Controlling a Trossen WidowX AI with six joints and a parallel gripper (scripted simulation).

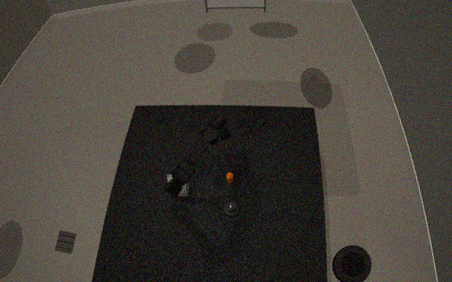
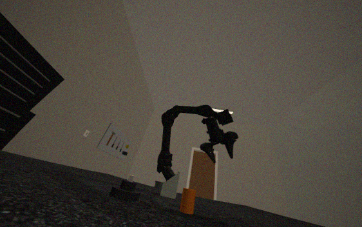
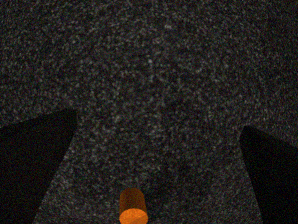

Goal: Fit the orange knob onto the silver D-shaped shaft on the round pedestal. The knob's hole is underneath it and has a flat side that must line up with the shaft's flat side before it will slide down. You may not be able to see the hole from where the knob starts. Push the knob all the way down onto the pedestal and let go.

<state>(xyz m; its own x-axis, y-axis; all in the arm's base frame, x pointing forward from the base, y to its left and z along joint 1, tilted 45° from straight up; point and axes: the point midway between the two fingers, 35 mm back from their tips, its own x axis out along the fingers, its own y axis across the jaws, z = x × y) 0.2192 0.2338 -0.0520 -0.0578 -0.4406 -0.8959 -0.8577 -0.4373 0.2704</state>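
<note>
Right now the orange knob is 140 mm to the right of my gripper tip, 140 mm below it and 80 mm ahead of it. Also, from my gripper tip: round pedestal (320 mm to the right, 160 mm below, 100 mm ahead).
</note>
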